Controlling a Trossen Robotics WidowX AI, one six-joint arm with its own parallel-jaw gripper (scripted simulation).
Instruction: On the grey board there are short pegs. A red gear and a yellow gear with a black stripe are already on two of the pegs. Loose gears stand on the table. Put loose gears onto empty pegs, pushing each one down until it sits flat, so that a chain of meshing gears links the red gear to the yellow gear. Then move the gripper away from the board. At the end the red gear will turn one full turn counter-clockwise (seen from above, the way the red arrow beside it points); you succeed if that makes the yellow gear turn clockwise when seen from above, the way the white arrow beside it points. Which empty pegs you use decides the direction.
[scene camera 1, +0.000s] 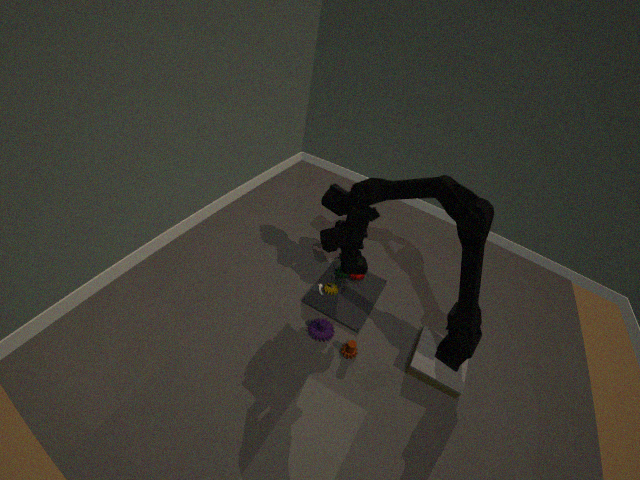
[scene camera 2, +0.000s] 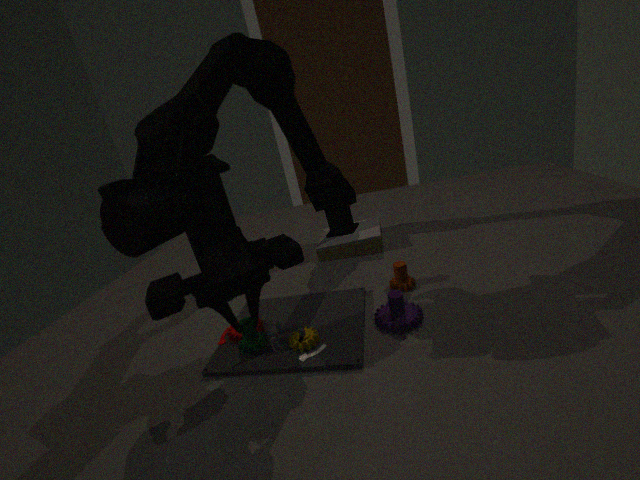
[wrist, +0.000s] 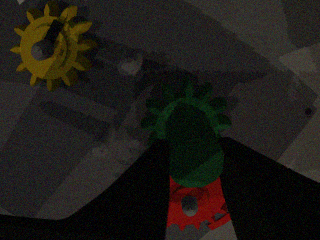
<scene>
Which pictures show my gripper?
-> Scene camera 1, scene camera 2 and the wrist view: all of them.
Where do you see a red gear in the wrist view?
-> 210, 200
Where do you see a green gear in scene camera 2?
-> At 252, 341
</scene>
